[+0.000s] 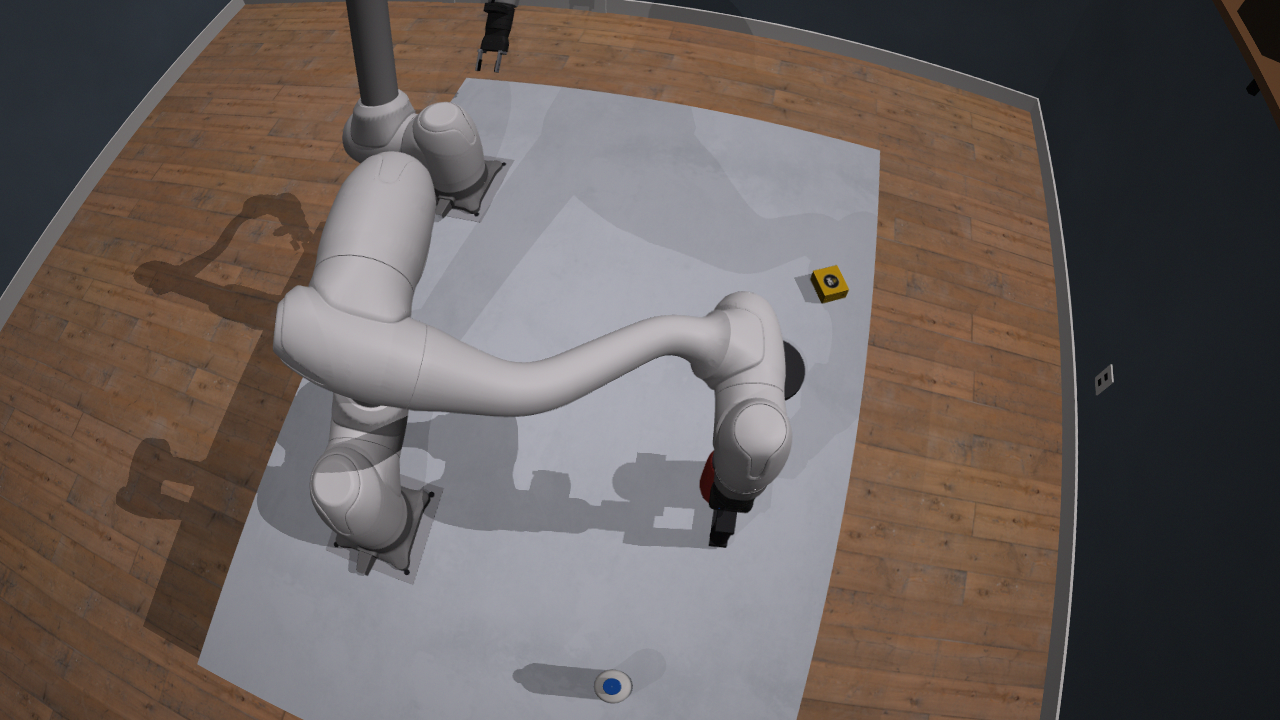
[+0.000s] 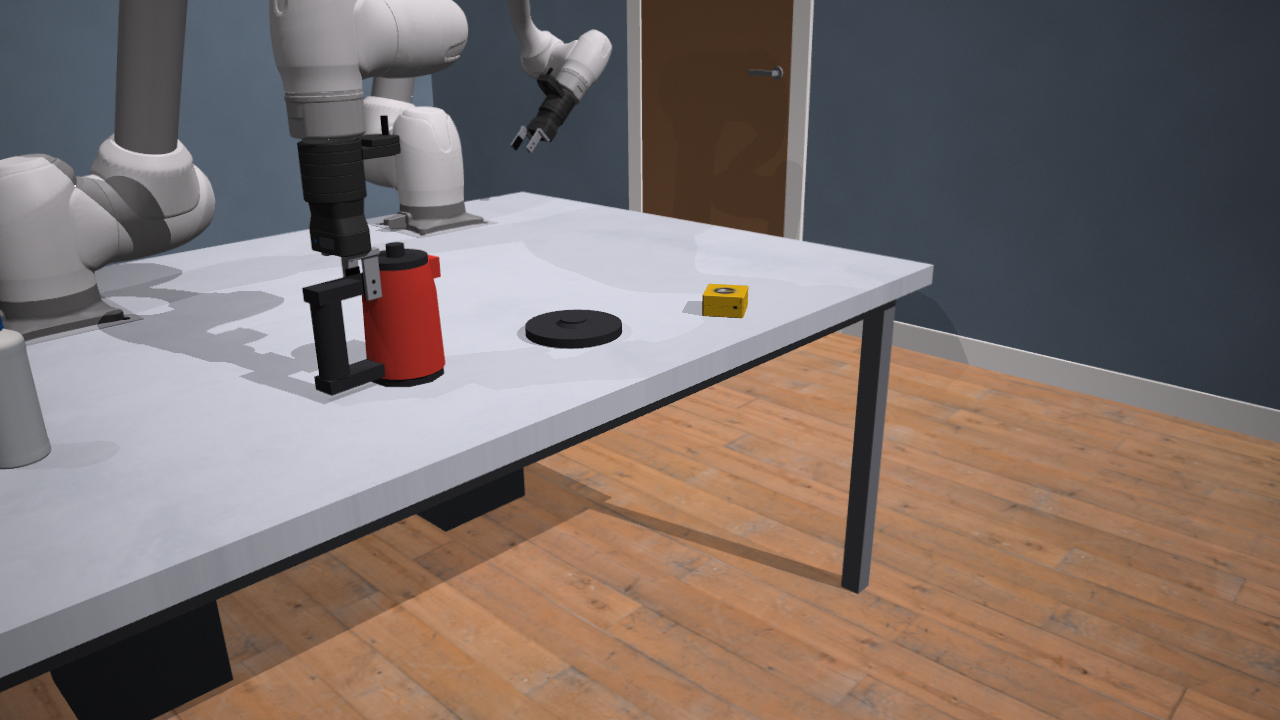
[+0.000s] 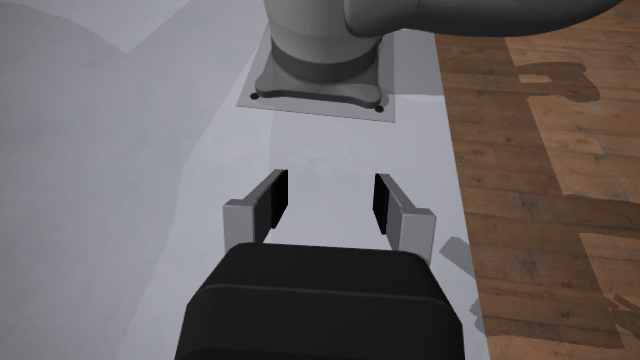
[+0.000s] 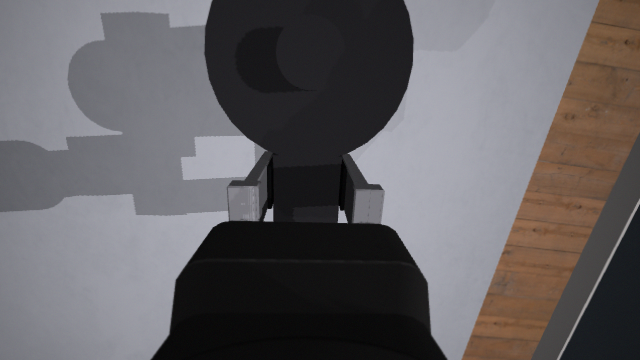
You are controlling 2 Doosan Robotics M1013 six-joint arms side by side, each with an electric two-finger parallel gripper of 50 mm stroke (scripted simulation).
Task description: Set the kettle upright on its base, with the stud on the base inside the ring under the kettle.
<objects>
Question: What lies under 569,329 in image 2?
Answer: A round black base.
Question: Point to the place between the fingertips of the left gripper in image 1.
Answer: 486,71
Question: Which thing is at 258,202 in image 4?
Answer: The right gripper.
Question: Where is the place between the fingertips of the left gripper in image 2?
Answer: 520,149
</objects>
